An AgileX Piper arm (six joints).
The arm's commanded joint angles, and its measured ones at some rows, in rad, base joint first. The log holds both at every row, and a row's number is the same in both.
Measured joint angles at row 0:
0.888, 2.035, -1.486, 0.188, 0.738, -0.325
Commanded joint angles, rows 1 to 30:
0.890, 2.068, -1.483, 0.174, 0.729, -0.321
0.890, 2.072, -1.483, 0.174, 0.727, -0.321
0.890, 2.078, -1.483, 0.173, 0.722, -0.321
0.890, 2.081, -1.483, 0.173, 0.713, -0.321
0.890, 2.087, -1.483, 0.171, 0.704, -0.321
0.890, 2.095, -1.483, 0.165, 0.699, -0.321
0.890, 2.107, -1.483, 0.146, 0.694, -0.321
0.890, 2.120, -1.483, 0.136, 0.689, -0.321
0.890, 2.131, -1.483, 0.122, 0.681, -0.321
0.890, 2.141, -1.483, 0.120, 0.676, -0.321
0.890, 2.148, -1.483, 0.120, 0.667, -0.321
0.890, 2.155, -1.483, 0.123, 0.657, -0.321
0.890, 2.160, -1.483, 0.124, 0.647, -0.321
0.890, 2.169, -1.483, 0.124, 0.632, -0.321
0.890, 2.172, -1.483, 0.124, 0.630, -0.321
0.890, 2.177, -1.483, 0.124, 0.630, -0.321
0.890, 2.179, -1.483, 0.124, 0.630, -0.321
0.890, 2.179, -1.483, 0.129, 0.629, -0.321
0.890, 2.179, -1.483, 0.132, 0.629, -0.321
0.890, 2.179, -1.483, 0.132, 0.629, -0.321
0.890, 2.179, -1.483, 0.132, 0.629, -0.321
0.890, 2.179, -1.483, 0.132, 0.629, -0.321
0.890, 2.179, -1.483, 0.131, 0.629, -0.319
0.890, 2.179, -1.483, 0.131, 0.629, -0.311
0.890, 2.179, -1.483, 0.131, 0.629, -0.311
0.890, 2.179, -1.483, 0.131, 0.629, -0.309
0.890, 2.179, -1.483, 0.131, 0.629, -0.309
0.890, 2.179, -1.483, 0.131, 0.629, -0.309
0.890, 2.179, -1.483, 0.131, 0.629, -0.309
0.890, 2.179, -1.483, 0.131, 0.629, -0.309
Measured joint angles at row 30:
0.890, 2.181, -1.486, 0.133, 0.639, -0.312
